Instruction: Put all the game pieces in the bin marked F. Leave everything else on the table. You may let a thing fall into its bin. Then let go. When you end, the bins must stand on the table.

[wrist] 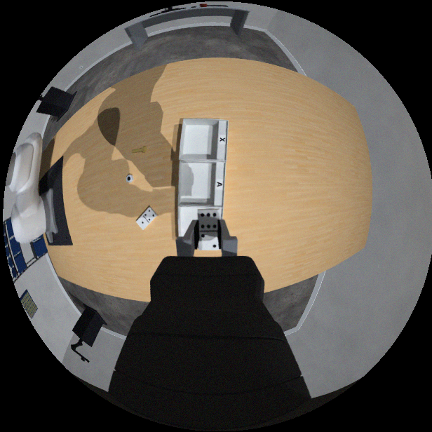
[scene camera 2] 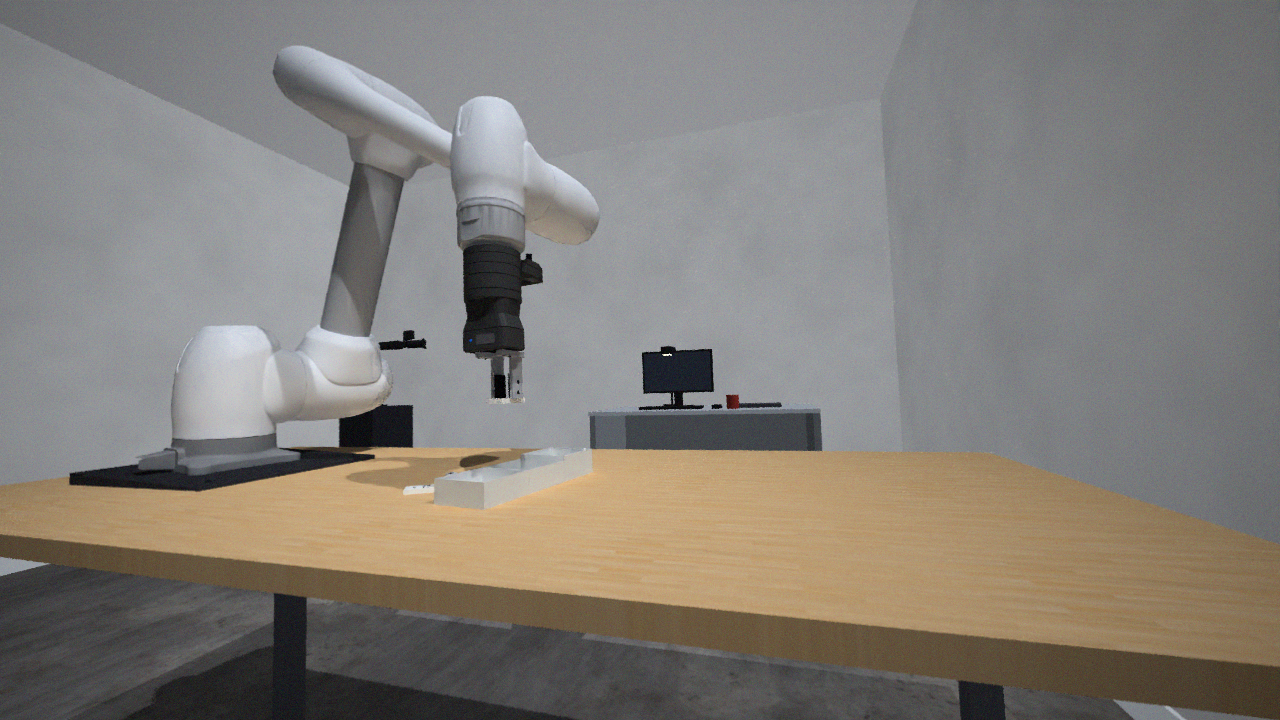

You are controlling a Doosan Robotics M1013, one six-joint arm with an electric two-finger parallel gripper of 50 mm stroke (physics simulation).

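Places are measured from the arm's base along level axes (x ahead, y left, z up), in millimetres.
Pixels of known places: gripper, between the fingertips: (scene camera 2: 507,399); arm's base, origin of its link: (scene camera 2: 225,463).
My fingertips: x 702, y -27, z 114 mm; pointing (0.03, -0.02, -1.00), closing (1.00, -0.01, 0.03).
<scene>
For each thing: its middle in the pictures, then the offset to it from my fingertips. "spot": a spot on its surface instead. Level surfaces: height alone.
- white domino, middle of its body: (scene camera 2: 424,489) 135 mm back, 16 mm right, 126 mm down
- row, a spot on its surface: (scene camera 2: 528,481) spot: 29 mm ahead, 6 mm left, 112 mm down
- table, height of its surface: 129 mm down
My gripper (scene camera 2: 506,386) (wrist: 208,228) is shut on a white domino with black dots (wrist: 208,227) and holds it high above the row of bins. In the wrist view the domino and fingers cover much of the end bin (wrist: 188,216), whose label and contents are hidden. Another white domino (scene camera 2: 418,489) (wrist: 146,218) lies flat on the table beside the bins. The bins marked A (wrist: 219,196) and X (wrist: 222,151) look empty and stand on the table in one row (scene camera 2: 528,481) with the end bin.
A small brass-coloured bolt-like piece (wrist: 140,149) and a small white round thing with a dark centre (wrist: 129,178) lie on the table (scene camera 2: 805,537) (wrist: 300,165) between the robot's base plate (scene camera 2: 214,471) (wrist: 59,210) and the bins. A desk with a monitor (scene camera 2: 677,370) stands behind.
</scene>
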